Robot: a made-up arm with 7 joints. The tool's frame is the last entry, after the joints.
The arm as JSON. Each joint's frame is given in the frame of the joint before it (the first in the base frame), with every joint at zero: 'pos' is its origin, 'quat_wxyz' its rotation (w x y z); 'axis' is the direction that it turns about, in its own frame. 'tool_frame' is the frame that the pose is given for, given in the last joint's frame.
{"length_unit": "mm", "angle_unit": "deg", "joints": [
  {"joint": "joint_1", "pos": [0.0, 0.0, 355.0], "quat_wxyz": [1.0, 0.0, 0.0, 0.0], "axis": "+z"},
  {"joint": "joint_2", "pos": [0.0, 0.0, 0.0], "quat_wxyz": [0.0, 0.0, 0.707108, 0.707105], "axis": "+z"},
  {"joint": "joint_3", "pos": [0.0, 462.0, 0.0], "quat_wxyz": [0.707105, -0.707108, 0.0, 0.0], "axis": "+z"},
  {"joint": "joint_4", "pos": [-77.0, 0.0, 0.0], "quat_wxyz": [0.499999, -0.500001, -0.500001, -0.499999], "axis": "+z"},
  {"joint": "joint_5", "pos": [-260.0, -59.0, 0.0], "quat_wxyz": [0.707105, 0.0, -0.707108, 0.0], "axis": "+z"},
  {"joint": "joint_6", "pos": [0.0, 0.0, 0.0], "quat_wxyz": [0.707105, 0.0, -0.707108, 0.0], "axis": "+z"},
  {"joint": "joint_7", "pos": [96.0, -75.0, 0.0], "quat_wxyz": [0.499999, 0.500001, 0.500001, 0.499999], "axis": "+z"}
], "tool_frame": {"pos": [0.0, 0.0, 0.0], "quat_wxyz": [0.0, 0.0, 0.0, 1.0]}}
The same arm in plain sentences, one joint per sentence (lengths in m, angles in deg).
The arm has seven revolute joints in a row. What follows holds with every joint at zero, and every direction is one of the base frame's.
The first joint sits 0.355 m along +z from the base frame's origin and rotates about +z.
The second joint sits at the same point as the first joint and rotates about +y.
The third joint sits 0.462 m along +z from the second joint and rotates about +z.
The fourth joint sits 0.077 m along +x from the third joint and rotates about -y.
The fifth joint sits 0.059 m along +x and 0.26 m along -z from the fourth joint and rotates about -z.
The sixth joint sits at the same point as the fifth joint and rotates about +y.
The seventh joint sits 0.075 m along +x and 0.096 m along -z from the sixth joint and rotates about -z.
The tool frame, which is the frame that the pose is given for, sits at the same point as the seventh joint; its axes are the base frame's turned by roll -180, pitch 0 and yaw 0 deg (as in URDF: about the fixed x, then y, then z).

